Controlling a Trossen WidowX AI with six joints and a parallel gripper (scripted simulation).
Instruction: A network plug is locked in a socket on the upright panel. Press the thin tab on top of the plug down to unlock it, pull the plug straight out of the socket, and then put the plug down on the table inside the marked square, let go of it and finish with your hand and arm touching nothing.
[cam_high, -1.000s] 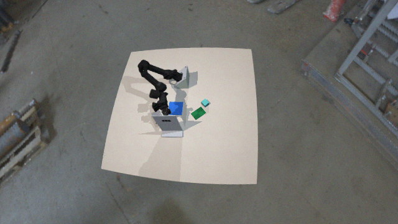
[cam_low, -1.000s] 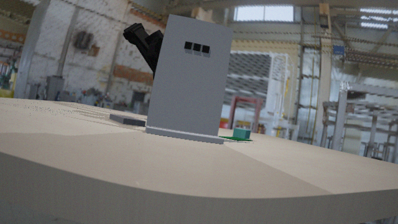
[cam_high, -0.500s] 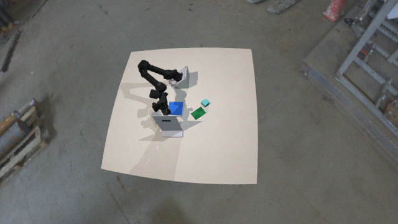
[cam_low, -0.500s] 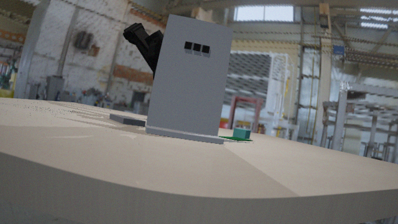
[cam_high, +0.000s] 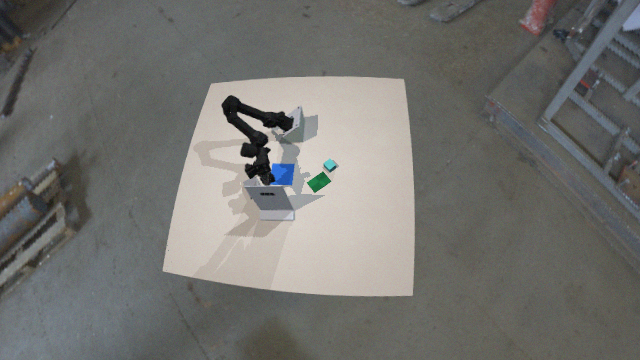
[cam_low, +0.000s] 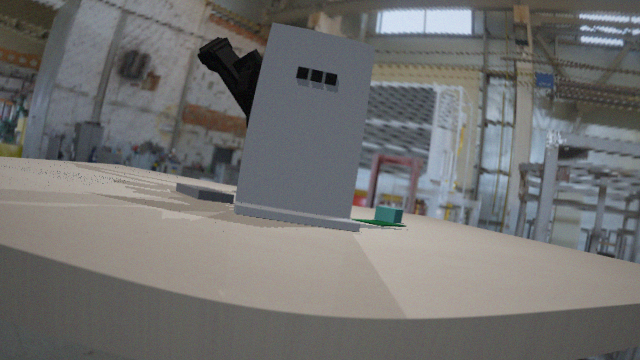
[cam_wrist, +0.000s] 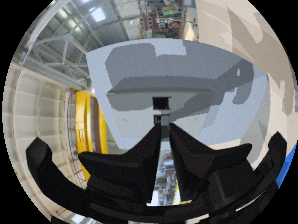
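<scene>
Now: the blue marked square 21 cm below my gripper tip, 18 cm behind it and 1 cm to the right of it. From my gripper tip the other things lie so: grey upright panel (8 cm below, 3 cm ahead, 1 cm to the left); then network plug (right at my gripper tip); then grey plate (20 cm below, 15 cm to the right, 8 cm behind).
</scene>
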